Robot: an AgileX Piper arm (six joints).
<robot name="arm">
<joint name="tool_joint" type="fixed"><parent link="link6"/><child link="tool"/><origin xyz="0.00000 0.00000 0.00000" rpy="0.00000 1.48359 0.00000"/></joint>
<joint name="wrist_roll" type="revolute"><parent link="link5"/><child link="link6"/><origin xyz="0.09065 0.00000 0.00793"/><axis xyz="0.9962 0 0.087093"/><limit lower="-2.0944" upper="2.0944"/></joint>
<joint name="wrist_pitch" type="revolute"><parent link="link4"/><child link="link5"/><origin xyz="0.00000 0.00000 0.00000"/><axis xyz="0 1 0"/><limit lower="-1.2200" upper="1.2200"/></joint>
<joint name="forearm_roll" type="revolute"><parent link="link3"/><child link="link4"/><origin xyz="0.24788 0.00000 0.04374"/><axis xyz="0.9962 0 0.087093"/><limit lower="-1.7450" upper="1.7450"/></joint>
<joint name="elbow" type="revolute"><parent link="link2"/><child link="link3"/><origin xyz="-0.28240 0.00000 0.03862"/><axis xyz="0 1 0"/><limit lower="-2.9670" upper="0.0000"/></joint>
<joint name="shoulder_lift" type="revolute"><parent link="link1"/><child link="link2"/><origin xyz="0.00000 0.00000 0.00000"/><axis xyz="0 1 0"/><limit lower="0.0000" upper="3.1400"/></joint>
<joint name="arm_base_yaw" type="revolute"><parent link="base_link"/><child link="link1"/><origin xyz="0.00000 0.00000 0.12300"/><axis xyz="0 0 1"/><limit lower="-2.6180" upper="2.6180"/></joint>
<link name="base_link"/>
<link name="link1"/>
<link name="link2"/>
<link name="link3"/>
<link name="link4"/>
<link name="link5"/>
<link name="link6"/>
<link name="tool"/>
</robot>
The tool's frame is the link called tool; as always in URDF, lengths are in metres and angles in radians.
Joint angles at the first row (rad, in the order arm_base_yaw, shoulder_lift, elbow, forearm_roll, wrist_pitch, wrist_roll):
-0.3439 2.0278 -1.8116 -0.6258 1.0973 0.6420
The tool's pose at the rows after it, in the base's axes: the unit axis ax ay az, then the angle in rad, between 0 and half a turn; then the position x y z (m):
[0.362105 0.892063 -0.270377 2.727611 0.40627 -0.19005 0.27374]
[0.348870 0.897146 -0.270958 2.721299 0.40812 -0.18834 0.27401]
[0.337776 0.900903 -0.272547 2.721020 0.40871 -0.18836 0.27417]
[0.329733 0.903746 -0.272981 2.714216 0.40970 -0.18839 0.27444]
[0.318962 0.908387 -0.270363 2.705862 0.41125 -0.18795 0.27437]
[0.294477 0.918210 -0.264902 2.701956 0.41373 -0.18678 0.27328]
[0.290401 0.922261 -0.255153 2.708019 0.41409 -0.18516 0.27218]
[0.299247 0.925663 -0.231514 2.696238 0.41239 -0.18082 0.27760]
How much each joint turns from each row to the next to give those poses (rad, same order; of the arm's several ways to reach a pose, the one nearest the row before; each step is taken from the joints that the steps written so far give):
0.0118 0.0112 0.0000 0.0000 -0.0101 -0.0021
0.0043 0.0000 0.0000 0.0000 -0.0117 -0.0213
0.0000 0.0000 0.0000 0.0000 -0.0067 -0.0222
0.0000 0.0000 0.0000 0.0000 -0.0114 -0.0139
0.0000 0.0003 0.0000 0.0076 -0.0159 -0.0218
0.0000 0.0018 0.0000 0.0205 -0.0222 -0.0547
0.0000 0.0000 0.0000 0.0256 0.0003 -0.0203
0.0000 -0.0170 0.0000 0.0543 0.0017 -0.0093

